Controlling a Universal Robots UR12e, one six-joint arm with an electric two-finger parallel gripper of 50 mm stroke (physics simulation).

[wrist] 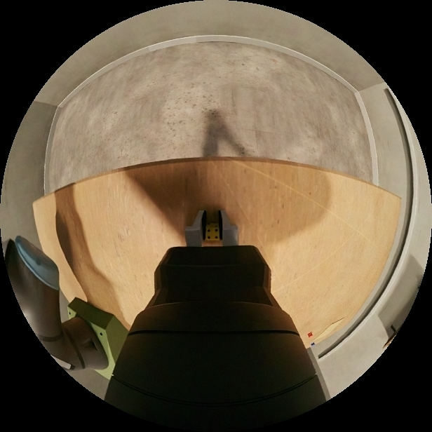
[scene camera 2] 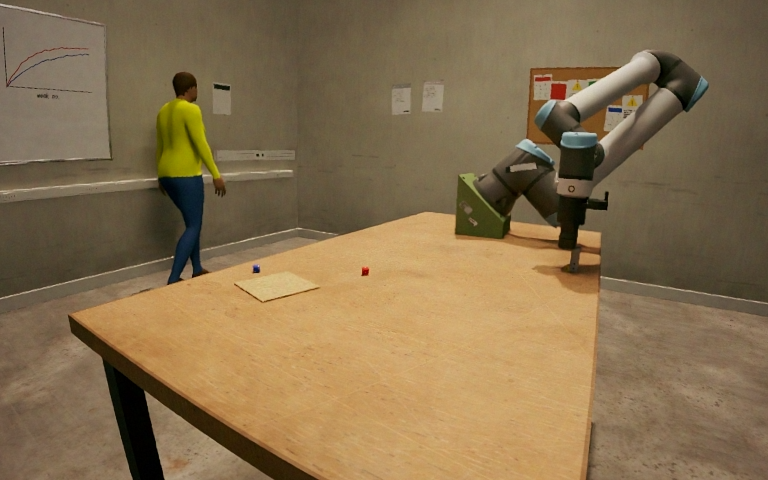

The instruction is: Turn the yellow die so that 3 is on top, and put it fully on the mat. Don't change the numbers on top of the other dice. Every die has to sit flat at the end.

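Pixels of known places: gripper, fingertip midpoint: [scene camera 2: 573, 270]; arm's base at its link origin: [scene camera 2: 489, 198].
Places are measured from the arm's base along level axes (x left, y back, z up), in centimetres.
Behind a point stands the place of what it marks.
The yellow die [wrist: 212, 232] is between the two fingertips, low at the table, with a face of several dark pips towards the wrist camera. My gripper [scene camera 2: 574, 267] {x 40.2, y -35.2, z -13.1 cm} [wrist: 212, 218] points down and is shut on it; the fingers hide its sides. The die cannot be made out in the scene view. The pale yellow mat [scene camera 2: 277, 286] {x -9.1, y -95.4, z -12.9 cm} [wrist: 327, 330] lies far from the gripper, towards the table's far left part in the scene view. A red die [scene camera 2: 365, 271] {x -0.7, y -75.3, z -12.2 cm} [wrist: 310, 334] sits right of the mat in the scene view, and a blue die [scene camera 2: 256, 268] {x -21.6, y -92.1, z -12.1 cm} [wrist: 313, 344] just behind it.
The wooden table [scene camera 2: 430, 339] {x 28.7, y -94.2, z -13.3 cm} [wrist: 300, 240] has its edge close beyond the gripper in the wrist view. The green arm base [scene camera 2: 481, 212] {x 1.8, y -11.9, z -4.1 cm} [wrist: 102, 330] stands at the table's back. A person in a yellow top [scene camera 2: 182, 138] stands beyond the table's left side in the scene view.
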